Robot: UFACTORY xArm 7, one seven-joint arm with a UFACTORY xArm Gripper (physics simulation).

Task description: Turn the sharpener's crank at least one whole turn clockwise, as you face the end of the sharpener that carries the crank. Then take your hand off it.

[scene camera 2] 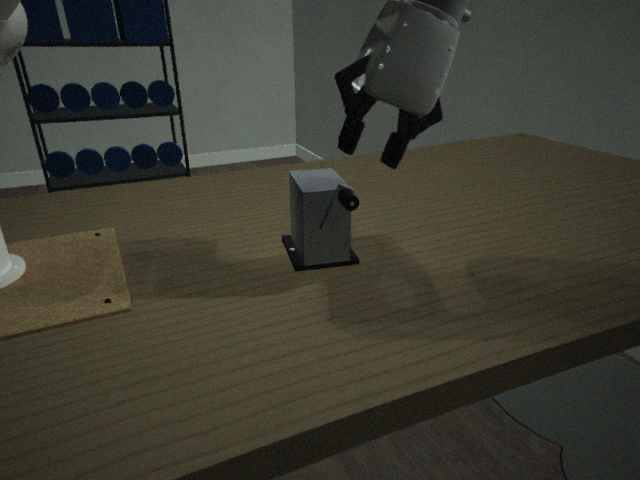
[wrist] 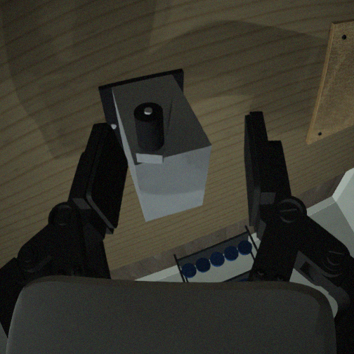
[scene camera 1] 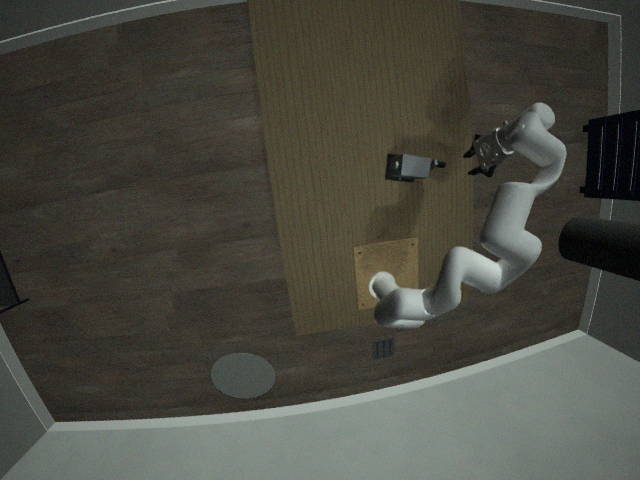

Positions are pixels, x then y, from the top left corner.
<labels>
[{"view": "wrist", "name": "my gripper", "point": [180, 137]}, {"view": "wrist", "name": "black crank knob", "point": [149, 127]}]
</labels>
